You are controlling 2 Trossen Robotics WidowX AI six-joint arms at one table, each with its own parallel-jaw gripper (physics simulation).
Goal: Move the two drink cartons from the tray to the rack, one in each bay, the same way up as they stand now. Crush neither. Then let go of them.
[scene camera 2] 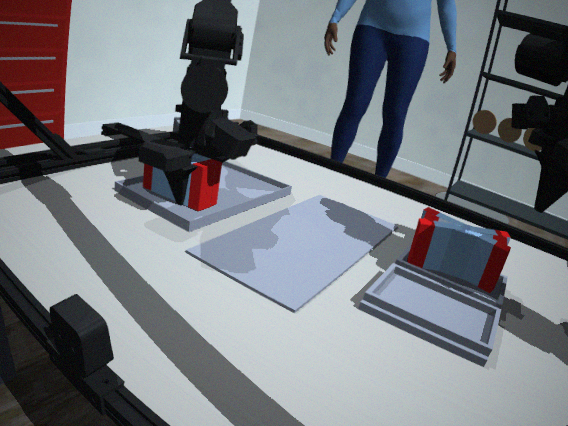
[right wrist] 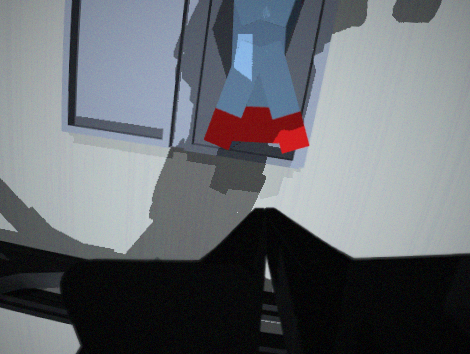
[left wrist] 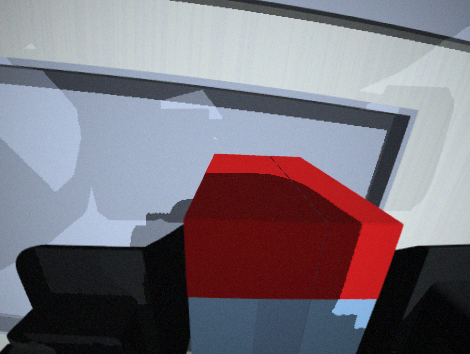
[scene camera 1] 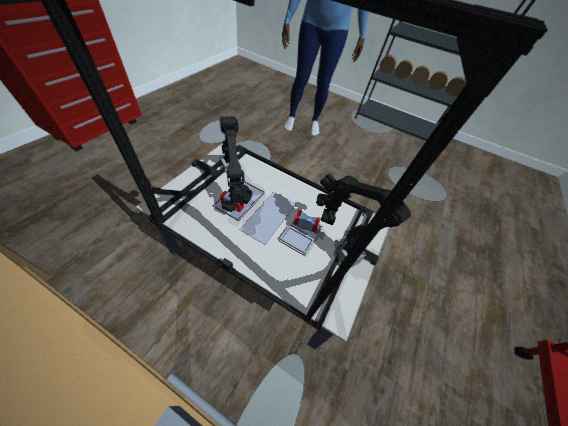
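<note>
A blue drink carton with red ends stands on the tray, near its left end in scene camera 2. My left gripper is shut on it, one finger against each long side; its far finger is hidden in scene camera 2. A second carton, dented inward at its middle, stands in the rack's far bay; the near bay is empty. My right gripper is shut and empty, above and beyond the rack.
A flat grey-blue plate lies between the tray and the rack. A black frame runs round the table, with posts rising beside it. A person stands behind the table.
</note>
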